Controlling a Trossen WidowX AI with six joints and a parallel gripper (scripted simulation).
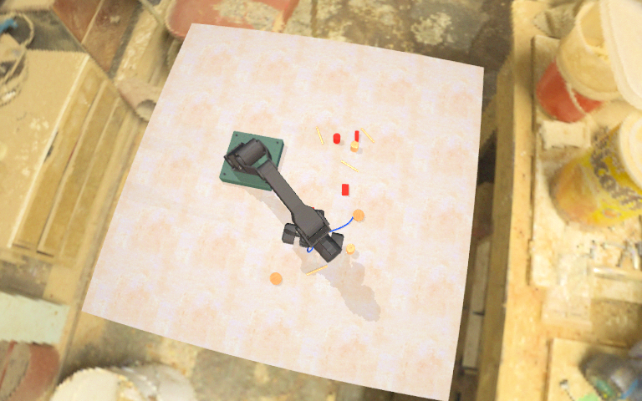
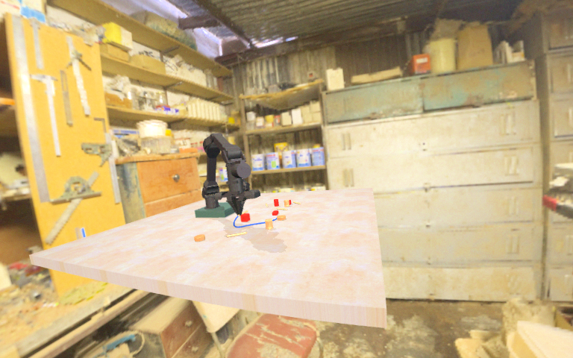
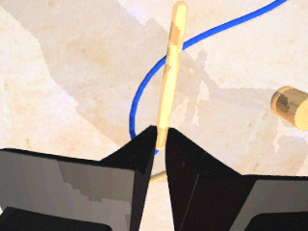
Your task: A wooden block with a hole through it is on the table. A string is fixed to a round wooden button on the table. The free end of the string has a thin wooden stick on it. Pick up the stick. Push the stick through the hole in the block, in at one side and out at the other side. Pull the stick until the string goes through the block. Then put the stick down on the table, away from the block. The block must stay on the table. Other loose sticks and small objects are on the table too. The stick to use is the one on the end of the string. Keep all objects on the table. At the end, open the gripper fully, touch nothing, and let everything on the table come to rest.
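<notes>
Right now my gripper tip is 50 mm past the red block, 120 mm to the right of it and 40 mm above it. Also, from my gripper tip: flat disc 100 mm behind, 140 mm to the right, 50 mm below; then round wooden button 120 mm ahead, 150 mm to the left, 50 mm below; then thin wooden stick 10 mm to the left.
</notes>
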